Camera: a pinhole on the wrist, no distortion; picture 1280 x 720 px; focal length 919.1 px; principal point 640.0 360.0 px. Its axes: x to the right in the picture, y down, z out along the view. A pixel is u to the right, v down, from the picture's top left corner.
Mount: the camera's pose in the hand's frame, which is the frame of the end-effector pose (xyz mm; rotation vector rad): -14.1 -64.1 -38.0 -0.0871 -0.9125 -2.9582
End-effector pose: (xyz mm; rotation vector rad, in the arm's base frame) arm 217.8 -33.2 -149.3 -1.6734 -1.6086 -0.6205
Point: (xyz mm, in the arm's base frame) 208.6 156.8 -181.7
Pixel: 219.8 644.0
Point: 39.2 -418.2 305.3
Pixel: behind the camera
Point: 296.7 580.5 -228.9
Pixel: 123.6 651.8
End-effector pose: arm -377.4 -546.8 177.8 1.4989 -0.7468 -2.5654
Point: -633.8 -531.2 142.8
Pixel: 74.5 657.4
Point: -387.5 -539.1 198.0
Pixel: 652.9 104.0
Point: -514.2 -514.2 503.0
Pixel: 1159.4 325.0
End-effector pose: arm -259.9 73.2 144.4 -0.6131 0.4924 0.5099
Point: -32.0 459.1 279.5
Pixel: 240.2 641.4
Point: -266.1 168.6 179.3
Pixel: 570.4 199.4
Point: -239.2 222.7 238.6
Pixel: 600.8 435.0
